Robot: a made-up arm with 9 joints.
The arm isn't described. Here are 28 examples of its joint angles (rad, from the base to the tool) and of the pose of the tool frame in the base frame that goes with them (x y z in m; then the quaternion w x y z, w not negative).
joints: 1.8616 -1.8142 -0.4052 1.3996 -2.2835 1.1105 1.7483 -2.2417 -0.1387
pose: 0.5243 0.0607 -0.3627 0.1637 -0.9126 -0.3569 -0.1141
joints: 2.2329 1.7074 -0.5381 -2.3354 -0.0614 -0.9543 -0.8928 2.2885 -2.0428
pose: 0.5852 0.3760 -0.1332 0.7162 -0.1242 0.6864 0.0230
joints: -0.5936 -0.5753 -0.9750 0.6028 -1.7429 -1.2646 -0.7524 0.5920 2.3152
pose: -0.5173 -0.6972 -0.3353 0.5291 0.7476 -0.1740 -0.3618
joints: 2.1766 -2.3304 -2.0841 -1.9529 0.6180 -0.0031 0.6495 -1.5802 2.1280
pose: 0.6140 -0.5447 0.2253 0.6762 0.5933 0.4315 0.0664
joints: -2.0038 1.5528 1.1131 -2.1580 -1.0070 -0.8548 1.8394 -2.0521 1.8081
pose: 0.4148 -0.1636 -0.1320 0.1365 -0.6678 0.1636 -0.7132
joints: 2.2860 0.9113 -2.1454 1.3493 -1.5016 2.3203 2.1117 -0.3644 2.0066
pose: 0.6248 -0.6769 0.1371 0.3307 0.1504 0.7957 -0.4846
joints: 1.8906 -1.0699 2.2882 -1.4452 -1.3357 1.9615 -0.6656 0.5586 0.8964
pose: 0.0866 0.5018 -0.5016 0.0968 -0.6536 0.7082 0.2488
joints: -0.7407 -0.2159 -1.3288 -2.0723 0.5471 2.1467 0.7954 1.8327 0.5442
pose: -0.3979 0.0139 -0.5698 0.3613 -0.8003 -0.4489 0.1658
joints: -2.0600 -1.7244 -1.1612 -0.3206 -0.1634 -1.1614 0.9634 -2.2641 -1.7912
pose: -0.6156 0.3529 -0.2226 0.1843 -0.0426 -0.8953 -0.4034
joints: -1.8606 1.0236 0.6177 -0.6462 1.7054 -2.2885 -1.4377 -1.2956 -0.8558
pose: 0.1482 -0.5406 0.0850 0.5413 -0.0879 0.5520 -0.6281
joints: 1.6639 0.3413 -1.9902 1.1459 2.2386 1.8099 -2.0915 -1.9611 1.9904
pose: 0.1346 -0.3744 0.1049 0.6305 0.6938 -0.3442 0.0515
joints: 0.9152 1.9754 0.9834 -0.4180 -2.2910 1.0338 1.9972 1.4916 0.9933
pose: 0.5253 -0.4872 0.5029 0.2068 -0.0541 0.3514 -0.9115
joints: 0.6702 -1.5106 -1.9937 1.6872 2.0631 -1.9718 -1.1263 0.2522 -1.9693
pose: -0.3356 0.5220 -0.5288 0.1539 -0.6947 0.4882 0.5053
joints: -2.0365 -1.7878 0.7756 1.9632 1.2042 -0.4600 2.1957 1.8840 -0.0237
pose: 0.1839 0.7786 -0.2804 0.1402 -0.0044 0.9572 0.2533
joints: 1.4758 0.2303 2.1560 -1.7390 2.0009 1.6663 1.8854 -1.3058 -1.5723
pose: 0.7256 -0.5817 0.3535 0.8828 0.3861 0.1986 -0.1794
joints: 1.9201 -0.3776 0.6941 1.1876 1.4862 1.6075 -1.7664 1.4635 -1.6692
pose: -0.6860 0.5528 0.3796 0.7273 -0.1175 -0.6719 -0.0760
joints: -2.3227 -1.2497 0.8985 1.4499 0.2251 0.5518 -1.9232 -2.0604 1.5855
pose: 0.1356 -0.0896 0.2046 0.7989 0.1170 0.4168 -0.4176
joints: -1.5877 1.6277 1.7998 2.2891 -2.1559 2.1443 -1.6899 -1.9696 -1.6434
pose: -0.4109 -0.4176 -0.2064 0.0888 0.6346 0.4902 -0.5908
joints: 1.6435 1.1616 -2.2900 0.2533 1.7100 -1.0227 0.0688 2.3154 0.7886
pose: 0.4511 -0.2497 0.4963 0.7374 0.0713 0.3496 -0.5735
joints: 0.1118 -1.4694 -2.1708 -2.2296 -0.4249 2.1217 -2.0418 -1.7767 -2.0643
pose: 0.0225 0.3087 -0.4414 0.0900 -0.4149 -0.8629 -0.2741
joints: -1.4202 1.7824 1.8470 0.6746 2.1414 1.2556 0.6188 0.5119 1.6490
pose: -0.3638 0.4487 -0.4072 0.1746 0.0129 -0.8186 -0.5471
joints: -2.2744 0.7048 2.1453 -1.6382 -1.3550 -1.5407 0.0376 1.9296 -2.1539
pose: -0.4968 0.2516 0.5281 0.7785 -0.0546 -0.0217 0.6249
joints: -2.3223 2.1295 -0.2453 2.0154 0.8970 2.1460 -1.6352 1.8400 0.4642
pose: 0.4374 0.5784 0.0648 0.2075 -0.5473 -0.3463 -0.7332
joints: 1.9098 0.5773 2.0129 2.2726 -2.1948 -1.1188 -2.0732 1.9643 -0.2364
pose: 0.8060 -0.1325 0.7788 0.1317 -0.3148 -0.0717 -0.9372
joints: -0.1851 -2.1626 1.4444 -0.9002 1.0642 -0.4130 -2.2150 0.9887 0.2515
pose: 0.5483 0.7601 0.2068 0.4409 -0.5234 -0.2200 -0.6952
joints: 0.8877 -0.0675 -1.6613 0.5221 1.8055 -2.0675 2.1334 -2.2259 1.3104
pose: 0.7314 0.1106 0.0151 0.4771 0.2315 0.7857 0.3186
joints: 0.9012 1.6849 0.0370 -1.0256 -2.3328 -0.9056 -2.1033 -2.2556 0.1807
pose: -0.0051 -0.3995 0.1317 0.6486 0.7401 -0.0755 -0.1607
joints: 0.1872 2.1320 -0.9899 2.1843 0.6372 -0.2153 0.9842 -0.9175 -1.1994
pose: 0.1915 0.2233 0.7159 0.5752 0.1967 0.1040 0.7872
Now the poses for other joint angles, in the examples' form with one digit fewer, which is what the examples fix.
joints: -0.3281 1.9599 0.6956 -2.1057 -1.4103 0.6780 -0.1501 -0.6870 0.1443
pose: -0.005 -0.729 -0.607 0.297 0.917 -0.250 0.089
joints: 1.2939 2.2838 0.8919 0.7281 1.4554 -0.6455 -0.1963 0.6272 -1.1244
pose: 0.538 -0.677 0.269 0.132 0.505 -0.205 0.828
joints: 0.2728 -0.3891 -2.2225 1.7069 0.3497 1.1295 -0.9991 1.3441 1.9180
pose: -0.454 -0.524 -0.224 0.529 0.605 -0.044 -0.593
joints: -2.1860 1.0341 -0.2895 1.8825 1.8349 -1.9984 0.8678 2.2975 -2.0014
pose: 0.349 0.063 -0.291 0.707 -0.029 0.706 -0.026
